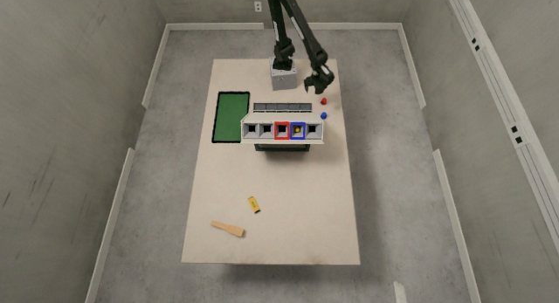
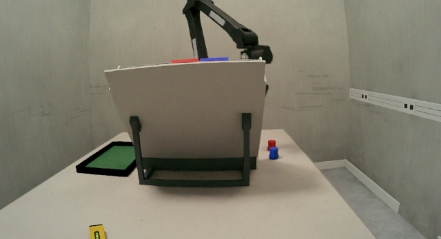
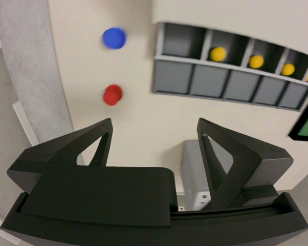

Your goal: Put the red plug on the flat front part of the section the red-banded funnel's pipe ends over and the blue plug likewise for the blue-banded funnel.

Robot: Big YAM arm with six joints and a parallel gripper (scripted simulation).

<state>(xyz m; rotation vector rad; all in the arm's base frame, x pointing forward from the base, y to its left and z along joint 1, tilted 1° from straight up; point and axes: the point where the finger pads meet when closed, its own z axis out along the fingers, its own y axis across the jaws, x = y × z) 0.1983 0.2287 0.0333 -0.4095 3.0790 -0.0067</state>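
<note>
Right now my hand is 6 cm past the red plug, 7 cm to the right of it and 17 cm above it. Also, from my hand: blue band: 35 cm ahead, 6 cm to the right, 13 cm above; then blue plug: 5 cm ahead, 8 cm to the left, 17 cm below; then cover: 22 cm ahead, 16 cm to the right, 2 cm above.
</note>
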